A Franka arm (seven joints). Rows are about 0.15 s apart.
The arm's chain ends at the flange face. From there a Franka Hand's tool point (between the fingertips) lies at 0.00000 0.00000 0.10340 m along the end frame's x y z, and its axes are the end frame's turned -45 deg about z.
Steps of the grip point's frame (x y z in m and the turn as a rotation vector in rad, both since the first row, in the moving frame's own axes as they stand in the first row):
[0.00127 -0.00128 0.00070 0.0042 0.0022 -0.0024]
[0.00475 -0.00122 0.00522 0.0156 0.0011 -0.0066]
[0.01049 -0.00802 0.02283 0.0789 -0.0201 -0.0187]
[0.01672 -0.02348 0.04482 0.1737 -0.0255 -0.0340]
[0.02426 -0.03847 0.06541 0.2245 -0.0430 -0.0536]
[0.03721 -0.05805 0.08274 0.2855 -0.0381 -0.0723]
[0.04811 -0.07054 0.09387 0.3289 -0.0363 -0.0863]
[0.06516 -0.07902 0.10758 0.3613 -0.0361 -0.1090]
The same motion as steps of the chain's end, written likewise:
[0.00014 -0.00134 0.00070 0.0045 -0.0014 -0.0024]
[0.00356 -0.00300 0.00523 0.0118 -0.0103 -0.0066]
[0.00902 -0.00886 0.02317 0.0416 -0.0700 -0.0187]
[0.00989 -0.01789 0.04641 0.1048 -0.1409 -0.0340]
[0.00969 -0.03173 0.06810 0.1283 -0.1892 -0.0536]
[0.00923 -0.05038 0.08700 0.1749 -0.2288 -0.0723]
[0.01124 -0.06406 0.09948 0.2069 -0.2582 -0.0863]
[0.01984 -0.08030 0.11431 0.2300 -0.2810 -0.1090]

